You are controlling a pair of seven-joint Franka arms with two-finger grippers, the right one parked.
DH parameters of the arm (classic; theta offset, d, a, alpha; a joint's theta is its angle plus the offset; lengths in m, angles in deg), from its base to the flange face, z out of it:
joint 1: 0 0.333 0 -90
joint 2: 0 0 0 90
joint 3: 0 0.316 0.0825 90
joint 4: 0 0 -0.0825 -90
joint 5: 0 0.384 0 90
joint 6: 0 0 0.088 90
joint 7: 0 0.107 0 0
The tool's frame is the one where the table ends.
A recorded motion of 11 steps. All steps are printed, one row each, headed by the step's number.
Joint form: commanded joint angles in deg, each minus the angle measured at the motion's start. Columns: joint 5, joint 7, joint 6, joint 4, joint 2, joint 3, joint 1.
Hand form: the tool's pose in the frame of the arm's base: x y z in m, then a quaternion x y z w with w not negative. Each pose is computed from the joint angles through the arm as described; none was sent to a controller.
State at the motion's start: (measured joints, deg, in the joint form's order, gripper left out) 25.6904 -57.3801 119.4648 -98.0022 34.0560 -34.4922 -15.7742
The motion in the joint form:
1: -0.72 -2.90 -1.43 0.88 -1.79 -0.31 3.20
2: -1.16 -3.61 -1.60 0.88 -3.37 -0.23 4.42
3: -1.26 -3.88 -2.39 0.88 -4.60 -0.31 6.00
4: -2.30 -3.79 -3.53 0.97 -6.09 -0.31 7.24
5: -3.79 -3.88 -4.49 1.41 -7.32 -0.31 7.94
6: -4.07 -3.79 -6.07 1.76 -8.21 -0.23 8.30
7: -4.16 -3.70 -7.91 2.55 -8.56 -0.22 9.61
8: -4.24 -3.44 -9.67 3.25 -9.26 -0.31 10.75
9: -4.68 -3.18 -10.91 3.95 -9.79 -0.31 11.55
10: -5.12 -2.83 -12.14 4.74 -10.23 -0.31 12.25
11: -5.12 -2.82 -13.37 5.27 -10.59 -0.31 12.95
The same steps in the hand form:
1: 0.4931 -0.4389 0.3078 -0.99831 -0.03073 -0.00215 0.04926
2: 0.5028 -0.4278 0.3232 -0.99759 -0.05076 -0.01177 0.04572
3: 0.5130 -0.4131 0.3347 -0.99640 -0.06746 -0.01727 0.04835
4: 0.5200 -0.4008 0.3487 -0.99519 -0.08306 -0.01783 0.04882
5: 0.5240 -0.3942 0.3629 -0.99409 -0.09786 -0.01644 0.04412
6: 0.5258 -0.3882 0.3720 -0.99318 -0.10369 -0.01628 0.05066
7: 0.5353 -0.3738 0.3790 -0.99128 -0.11750 -0.01337 0.05815
8: 0.5420 -0.3616 0.3893 -0.98965 -0.12749 -0.01311 0.06450
9: 0.5472 -0.3528 0.3983 -0.98842 -0.13614 -0.01185 0.06595
10: 0.5519 -0.3450 0.4072 -0.98738 -0.14322 -0.01032 0.06684
11: 0.5558 -0.3365 0.4133 -0.98587 -0.15116 -0.00947 0.07155

